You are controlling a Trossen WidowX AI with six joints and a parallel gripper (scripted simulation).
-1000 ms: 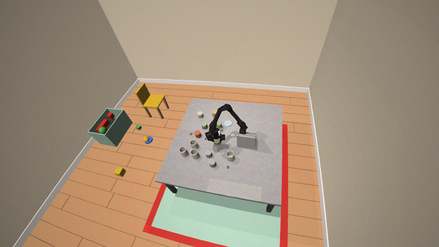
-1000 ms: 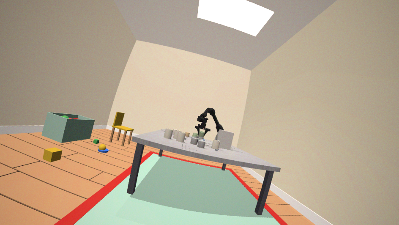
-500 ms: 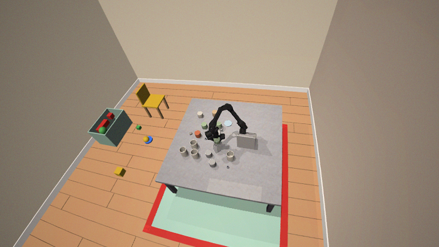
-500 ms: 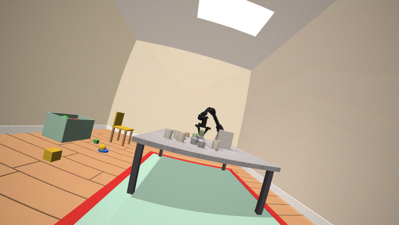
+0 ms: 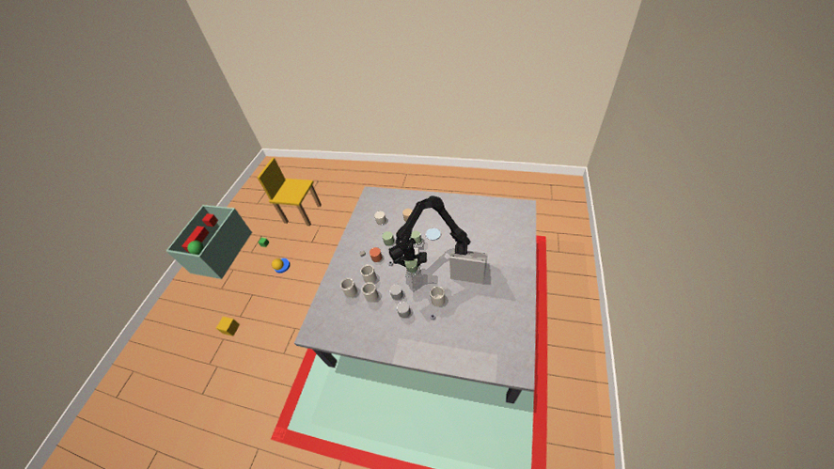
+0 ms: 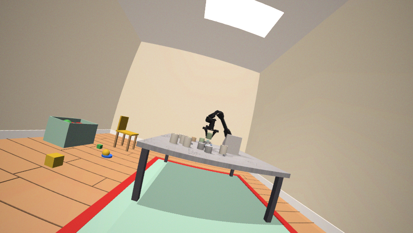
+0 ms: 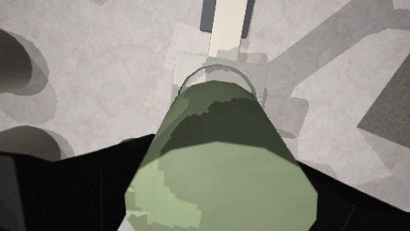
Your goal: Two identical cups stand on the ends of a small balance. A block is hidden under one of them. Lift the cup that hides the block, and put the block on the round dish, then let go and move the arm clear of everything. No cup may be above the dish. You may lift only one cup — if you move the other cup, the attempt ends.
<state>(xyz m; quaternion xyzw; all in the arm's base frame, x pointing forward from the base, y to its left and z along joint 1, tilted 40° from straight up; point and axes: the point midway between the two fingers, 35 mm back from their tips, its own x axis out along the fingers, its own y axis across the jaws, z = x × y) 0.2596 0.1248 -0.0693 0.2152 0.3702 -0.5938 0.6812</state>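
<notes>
The pale mint block is 20 mm to the right of my gripper tip and 50 mm below it. The rest, counted from my gripper tip: pale blue round dish (30 mm behind, 370 mm to the right, 140 mm below); orange cup (280 mm ahead, 120 mm to the right, 100 mm below).
</notes>
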